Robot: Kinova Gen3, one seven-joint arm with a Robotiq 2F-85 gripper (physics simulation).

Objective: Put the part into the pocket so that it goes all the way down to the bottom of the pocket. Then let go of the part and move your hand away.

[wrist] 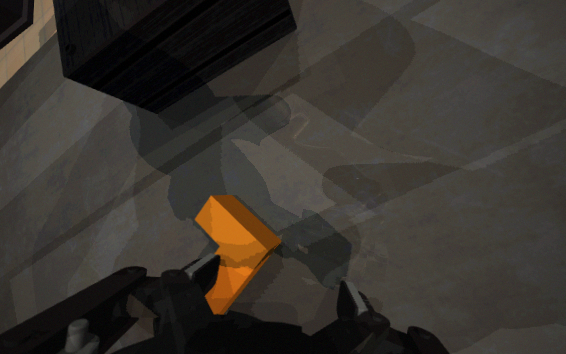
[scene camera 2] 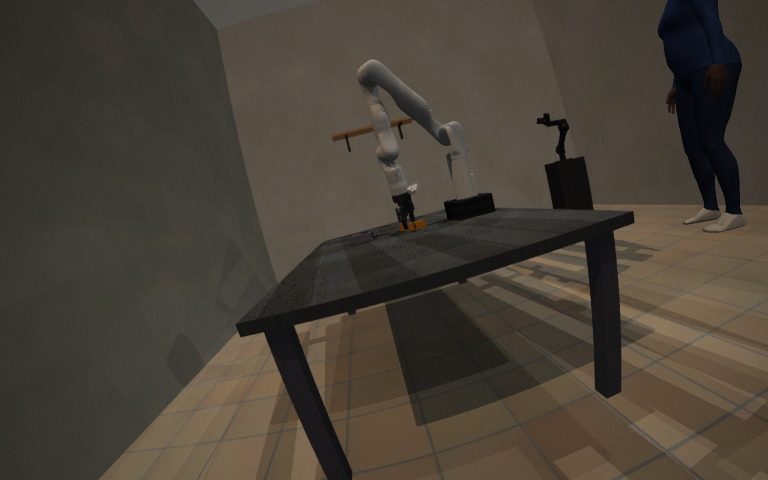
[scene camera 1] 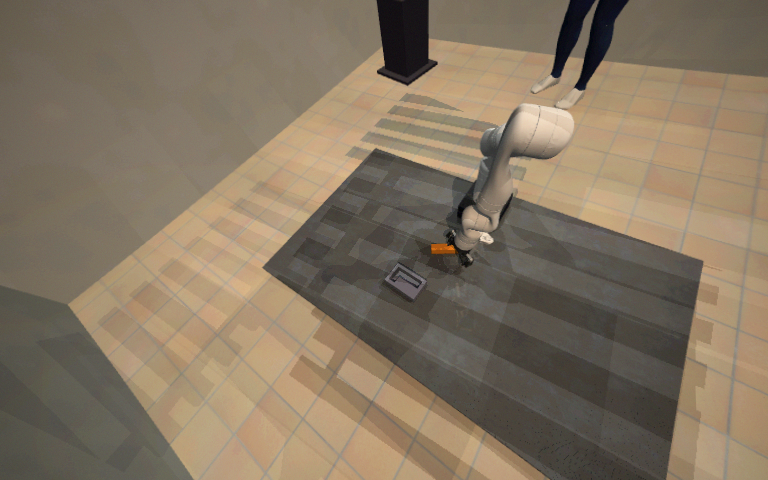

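Pixels of known places: gripper, fingertip midpoint: (wrist: 277, 281) (scene camera 2: 410, 225) (scene camera 1: 455, 254); arm's base, origin of the base link: (scene camera 2: 466, 197).
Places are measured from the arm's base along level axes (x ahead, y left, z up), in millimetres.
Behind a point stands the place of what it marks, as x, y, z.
Note:
The orange L-shaped part (scene camera 1: 441, 249) {290, 12, -51} (scene camera 2: 419, 225) {231, 53, -65} (wrist: 226, 234) {232, 34, -49} lies flat on the table. The grey block with the L-shaped pocket (scene camera 1: 406, 288) {512, 25, -43} (scene camera 2: 362, 233) {500, -58, -50} stands on the table a short way from it. The pocket does not show in the wrist view. My gripper (scene camera 1: 458, 247) {268, 66, -55} (scene camera 2: 410, 226) {268, 66, -55} (wrist: 277, 281) {268, 66, -55} is open and low at the part, with its fingers wide apart. In the wrist view the left finger overlaps one arm of the part and hides some of it. The right finger is clear of the part. I cannot tell whether a finger touches it.
The dark table (scene camera 1: 566, 339) {278, 521, -79} (scene camera 2: 441, 254) {186, 651, -79} carries the part and the block. The arm's black base box (scene camera 2: 468, 206) {18, 99, -32} (wrist: 175, 50) {87, 19, -33} stands behind the part. A black pedestal (scene camera 1: 404, 42) (scene camera 2: 568, 183) and a standing person (scene camera 1: 583, 48) (scene camera 2: 707, 113) are beyond the table.

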